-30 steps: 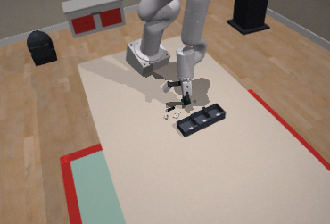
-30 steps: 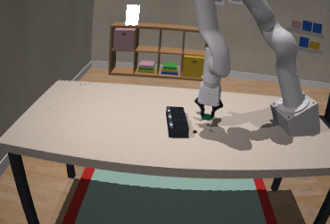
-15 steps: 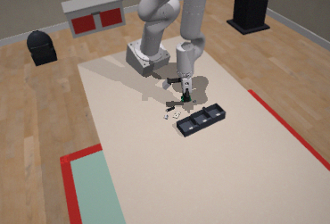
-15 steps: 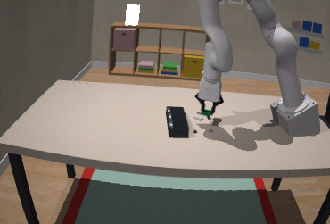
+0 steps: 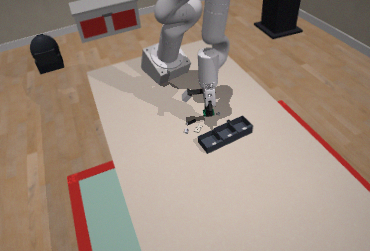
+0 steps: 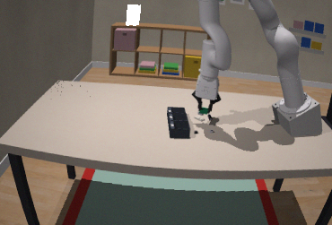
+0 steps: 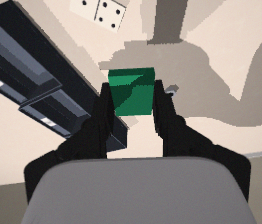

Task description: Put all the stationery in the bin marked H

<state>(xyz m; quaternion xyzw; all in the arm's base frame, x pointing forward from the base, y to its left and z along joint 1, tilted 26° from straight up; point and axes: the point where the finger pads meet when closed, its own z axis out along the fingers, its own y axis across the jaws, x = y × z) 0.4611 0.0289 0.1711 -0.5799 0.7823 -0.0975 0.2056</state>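
My gripper is now 12 cm to the left of the grey-white piece, 8 cm above it and 1 cm short of it. Also, from my hand: white domino-like piece 8 cm below, 6 cm to the right, 1 cm ahead; green flat piece 2 cm below; grey thing 8 cm below, 7 cm to the left, 4 cm behind.
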